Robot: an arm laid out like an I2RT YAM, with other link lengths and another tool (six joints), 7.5 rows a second.
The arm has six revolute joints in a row. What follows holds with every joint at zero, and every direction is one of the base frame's.
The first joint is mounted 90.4 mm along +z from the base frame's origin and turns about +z.
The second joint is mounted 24 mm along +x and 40.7 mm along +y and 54.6 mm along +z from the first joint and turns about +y.
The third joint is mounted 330 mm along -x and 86 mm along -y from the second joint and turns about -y.
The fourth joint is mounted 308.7 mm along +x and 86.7 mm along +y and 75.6 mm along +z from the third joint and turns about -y.
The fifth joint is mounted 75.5 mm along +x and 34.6 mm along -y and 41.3 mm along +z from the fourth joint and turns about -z.
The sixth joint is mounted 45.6 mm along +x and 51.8 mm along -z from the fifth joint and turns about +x.
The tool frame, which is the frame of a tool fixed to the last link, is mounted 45 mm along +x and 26 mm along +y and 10 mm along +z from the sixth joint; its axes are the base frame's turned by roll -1.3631, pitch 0.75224 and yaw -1.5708 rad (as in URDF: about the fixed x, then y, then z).
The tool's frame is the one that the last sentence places.
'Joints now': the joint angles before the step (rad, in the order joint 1, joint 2, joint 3, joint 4, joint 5, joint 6). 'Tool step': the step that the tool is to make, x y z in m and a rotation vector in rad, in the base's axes. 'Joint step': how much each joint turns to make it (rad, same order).
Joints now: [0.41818 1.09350 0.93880 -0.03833 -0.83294 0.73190]
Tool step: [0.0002 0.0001 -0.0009 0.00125 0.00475 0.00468]
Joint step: [-0.00078 0.00160 -0.00169 0.00163 -0.00595 0.00292]
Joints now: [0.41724 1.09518 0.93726 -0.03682 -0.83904 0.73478]
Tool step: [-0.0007 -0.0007 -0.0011 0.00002 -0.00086 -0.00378]
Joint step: [-0.00059 -0.00435 -0.00605 0.00282 0.00320 0.00044]
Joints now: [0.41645 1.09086 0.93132 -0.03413 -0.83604 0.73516]
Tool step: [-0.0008 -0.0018 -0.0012 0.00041 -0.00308 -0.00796]
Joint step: [-0.00346 -0.00734 -0.00857 0.00423 0.00459 0.00002]
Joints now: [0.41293 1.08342 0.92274 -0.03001 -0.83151 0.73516]
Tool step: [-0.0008 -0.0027 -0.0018 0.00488 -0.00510 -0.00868]
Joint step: [-0.00637 -0.00951 -0.01447 0.01468 0.00182 0.00419]
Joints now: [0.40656 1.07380 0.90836 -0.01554 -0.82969 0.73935]
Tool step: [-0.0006 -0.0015 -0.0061 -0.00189 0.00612 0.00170]
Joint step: [-0.00481 -0.00443 -0.01892 0.00753 -0.00652 -0.00080]
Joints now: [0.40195 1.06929 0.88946 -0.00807 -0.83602 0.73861]
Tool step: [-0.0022 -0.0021 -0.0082 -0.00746 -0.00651 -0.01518]
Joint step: [-0.00145 -0.01428 -0.03025 0.01180 0.01526 -0.00983]
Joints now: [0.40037 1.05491 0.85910 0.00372 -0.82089 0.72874]
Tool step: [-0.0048 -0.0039 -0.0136 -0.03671 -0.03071 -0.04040]
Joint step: [0.00005 -0.02923 -0.04322 -0.00950 0.04889 -0.05240]
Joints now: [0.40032 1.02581 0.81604 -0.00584 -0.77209 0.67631]
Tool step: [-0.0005 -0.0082 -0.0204 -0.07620 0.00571 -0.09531]
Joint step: [-0.00843 -0.03099 -0.03976 -0.06488 0.10117 -0.05889]
